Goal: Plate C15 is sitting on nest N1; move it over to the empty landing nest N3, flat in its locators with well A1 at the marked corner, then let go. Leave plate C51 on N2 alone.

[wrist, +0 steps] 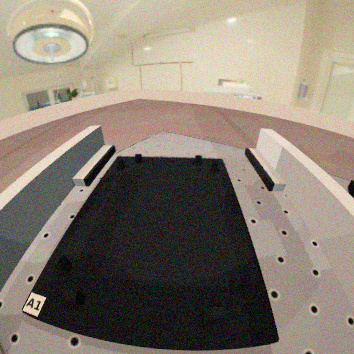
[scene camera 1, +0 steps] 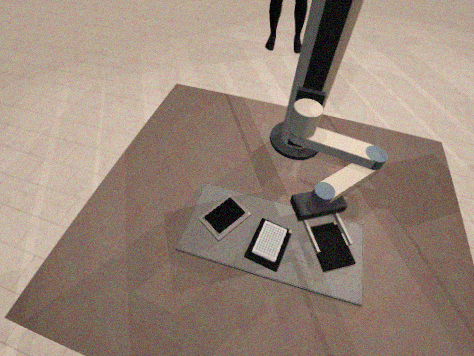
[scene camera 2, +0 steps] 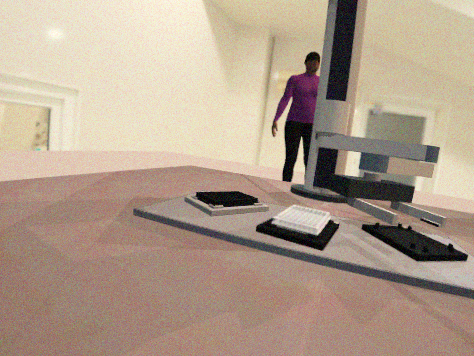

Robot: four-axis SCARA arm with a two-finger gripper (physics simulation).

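Observation:
White plate C15 point(scene camera 1: 270, 241) point(scene camera 2: 302, 219) lies on the black nest N1 point(scene camera 1: 270, 265) point(scene camera 2: 290, 237) in the middle of the board. The bare black nest N3 point(scene camera 1: 335, 259) point(scene camera 2: 417, 243) point(wrist: 160, 240) is at the right in both scene views, with small locator pegs. Its A1 label point(wrist: 34, 304) is at the lower left in the wrist view. Black plate C51 point(scene camera 1: 225, 215) point(scene camera 2: 226, 198) sits on the light nest N2 point(scene camera 1: 219, 235) point(scene camera 2: 240, 210) at the left. My gripper point(scene camera 1: 335, 247) point(scene camera 2: 417, 221) point(wrist: 179, 137) is open and empty above N3, fingers along its two long sides.
The grey perforated board point(scene camera 1: 197, 245) point(scene camera 2: 165, 214) point(wrist: 300, 300) carries all three nests on the brown table point(scene camera 1: 125, 200) point(scene camera 2: 125, 280). The arm's column point(scene camera 1: 300, 75) point(scene camera 2: 340, 120) stands behind. A person point(scene camera 2: 302, 97) stands beyond it. A dark piece point(wrist: 351, 189) shows at the wrist view's right edge.

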